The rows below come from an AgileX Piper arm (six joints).
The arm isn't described. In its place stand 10 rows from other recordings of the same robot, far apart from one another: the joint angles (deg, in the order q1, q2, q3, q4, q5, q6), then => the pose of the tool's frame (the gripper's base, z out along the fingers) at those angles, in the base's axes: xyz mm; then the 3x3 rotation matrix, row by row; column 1 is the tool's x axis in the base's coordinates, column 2 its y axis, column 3 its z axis.
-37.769 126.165 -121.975 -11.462 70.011 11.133 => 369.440 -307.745 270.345; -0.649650 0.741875 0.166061; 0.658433 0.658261 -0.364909; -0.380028 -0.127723 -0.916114
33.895 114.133 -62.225 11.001 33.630 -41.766 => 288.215 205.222 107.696; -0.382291 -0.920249 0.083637; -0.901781 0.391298 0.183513; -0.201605 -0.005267 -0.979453
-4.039 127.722 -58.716 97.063 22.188 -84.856 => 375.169 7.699 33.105; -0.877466 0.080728 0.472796; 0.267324 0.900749 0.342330; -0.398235 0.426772 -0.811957
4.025 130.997 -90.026 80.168 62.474 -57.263 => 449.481 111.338 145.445; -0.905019 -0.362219 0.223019; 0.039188 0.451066 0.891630; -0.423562 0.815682 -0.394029
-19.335 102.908 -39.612 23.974 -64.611 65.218 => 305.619 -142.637 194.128; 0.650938 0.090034 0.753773; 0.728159 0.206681 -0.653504; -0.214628 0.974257 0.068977
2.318 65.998 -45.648 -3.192 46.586 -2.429 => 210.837 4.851 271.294; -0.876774 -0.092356 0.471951; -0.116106 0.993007 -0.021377; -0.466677 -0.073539 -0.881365
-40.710 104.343 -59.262 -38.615 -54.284 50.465 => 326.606 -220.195 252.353; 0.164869 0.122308 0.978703; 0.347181 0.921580 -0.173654; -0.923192 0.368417 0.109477
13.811 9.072 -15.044 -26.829 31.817 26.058 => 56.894 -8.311 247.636; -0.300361 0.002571 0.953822; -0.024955 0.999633 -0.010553; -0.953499 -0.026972 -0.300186
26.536 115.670 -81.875 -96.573 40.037 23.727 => 430.139 149.796 231.581; -0.267745 -0.294138 0.917494; -0.963483 0.078070 -0.256137; 0.003711 -0.952569 -0.304300
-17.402 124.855 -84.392 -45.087 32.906 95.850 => 420.874 -168.599 132.325; -0.085392 0.941830 0.325060; 0.826315 0.249233 -0.505061; -0.556698 0.225474 -0.799531
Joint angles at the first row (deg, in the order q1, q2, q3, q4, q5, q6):
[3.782, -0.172, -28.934, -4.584, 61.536, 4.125]
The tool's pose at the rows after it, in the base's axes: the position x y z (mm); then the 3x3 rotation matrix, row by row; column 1 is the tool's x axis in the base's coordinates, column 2 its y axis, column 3 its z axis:
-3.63 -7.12 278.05; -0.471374 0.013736 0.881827; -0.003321 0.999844 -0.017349; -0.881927 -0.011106 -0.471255
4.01 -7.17 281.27; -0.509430 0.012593 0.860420; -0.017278 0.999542 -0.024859; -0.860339 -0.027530 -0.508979
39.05 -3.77 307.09; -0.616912 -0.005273 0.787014; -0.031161 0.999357 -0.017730; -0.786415 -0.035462 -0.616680
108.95 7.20 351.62; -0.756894 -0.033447 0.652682; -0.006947 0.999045 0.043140; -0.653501 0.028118 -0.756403
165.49 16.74 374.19; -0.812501 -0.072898 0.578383; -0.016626 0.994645 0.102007; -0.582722 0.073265 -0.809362
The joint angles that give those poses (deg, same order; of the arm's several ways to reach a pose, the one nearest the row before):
[3.780, 0.745, -28.935, -4.926, 61.479, 3.952]
[3.780, 3.953, -29.565, -5.327, 61.422, 3.493]
[3.788, 18.162, -35.466, -4.590, 60.562, 2.815]
[3.780, 40.967, -50.248, 0.001, 63.425, 2.462]
[3.780, 55.405, -61.651, 4.011, 65.489, 0.457]

